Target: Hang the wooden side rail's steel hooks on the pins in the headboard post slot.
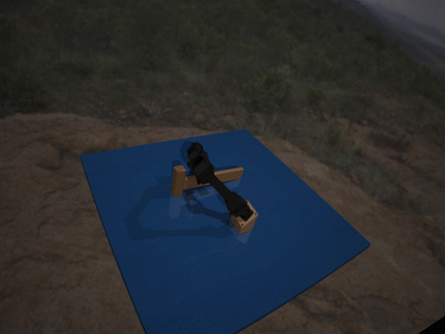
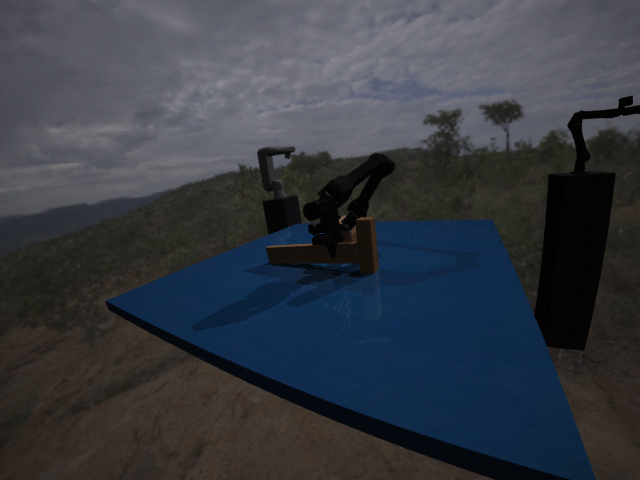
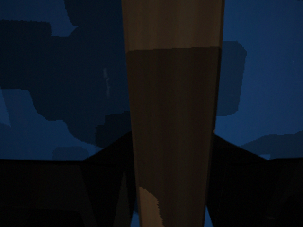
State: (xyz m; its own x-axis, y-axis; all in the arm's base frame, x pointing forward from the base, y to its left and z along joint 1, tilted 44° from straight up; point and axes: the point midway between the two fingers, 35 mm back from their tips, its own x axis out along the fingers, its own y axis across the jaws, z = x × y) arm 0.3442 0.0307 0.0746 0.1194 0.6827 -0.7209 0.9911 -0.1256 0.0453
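My gripper tip is 120 mm to the right of the headboard post, 40 mm below it and 10 mm short of it.
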